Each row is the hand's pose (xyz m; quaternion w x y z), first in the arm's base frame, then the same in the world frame.
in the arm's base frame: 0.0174 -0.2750 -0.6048 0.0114 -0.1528 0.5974 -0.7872
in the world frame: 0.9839 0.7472 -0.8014 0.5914 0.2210 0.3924 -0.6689
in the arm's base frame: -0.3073 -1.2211 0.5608 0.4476 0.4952 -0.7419 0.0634
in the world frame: 0.2626 -0.5821 -0.5333 0.1531 -0.5221 0.6927 -0.4734
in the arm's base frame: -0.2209 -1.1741 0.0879 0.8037 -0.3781 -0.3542 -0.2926
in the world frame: 0.6842 -0.3495 -0.5728 0.4472 0.0013 -0.8622 -0.2381
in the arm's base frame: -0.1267 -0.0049 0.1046 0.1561 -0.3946 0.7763 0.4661
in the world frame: 0.2166 0.6852 -0.8675 0.4767 -0.7870 0.3663 0.1387
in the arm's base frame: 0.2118 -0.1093 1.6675 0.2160 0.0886 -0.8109 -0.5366
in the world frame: -1.1482 0.2023 -0.1802 0.2058 -0.6165 0.7054 0.2828
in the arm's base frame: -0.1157 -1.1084 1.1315 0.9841 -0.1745 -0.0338 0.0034
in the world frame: -0.2897 -0.6026 -0.2695 0.7006 -0.1190 -0.6862 0.1550
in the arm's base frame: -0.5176 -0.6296 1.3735 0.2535 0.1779 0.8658 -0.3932
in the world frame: -0.7308 -0.4284 -0.7433 0.8313 0.1467 0.5252 -0.1081
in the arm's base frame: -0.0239 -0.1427 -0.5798 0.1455 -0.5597 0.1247 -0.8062
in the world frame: 0.9058 0.8364 -0.8774 0.4003 0.0602 -0.1465 -0.9026
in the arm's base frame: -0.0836 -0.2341 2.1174 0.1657 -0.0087 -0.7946 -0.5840
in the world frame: -1.5342 -0.1703 -0.3120 0.2197 -0.5702 0.6878 0.3918
